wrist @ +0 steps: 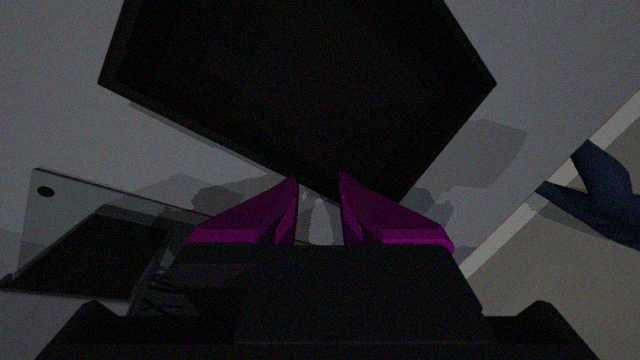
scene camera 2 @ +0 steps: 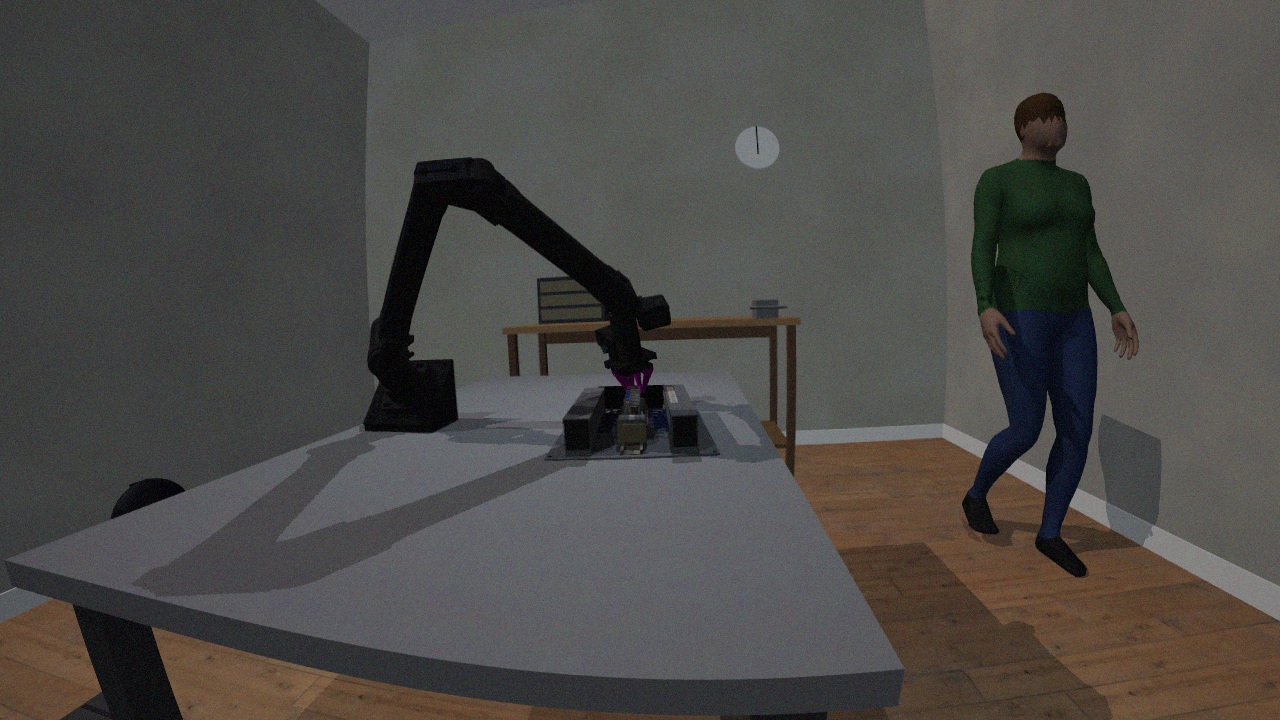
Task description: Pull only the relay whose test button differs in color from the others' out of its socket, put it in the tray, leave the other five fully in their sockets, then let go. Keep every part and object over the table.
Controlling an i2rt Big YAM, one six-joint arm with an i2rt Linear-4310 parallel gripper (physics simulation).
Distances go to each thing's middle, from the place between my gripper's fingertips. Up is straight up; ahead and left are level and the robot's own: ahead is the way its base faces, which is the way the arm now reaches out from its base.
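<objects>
My hand is 10 mm short of the grey panel (wrist: 46,219) and 230 mm to the left of it, and I find my hand 20 mm above the panel.
</objects>
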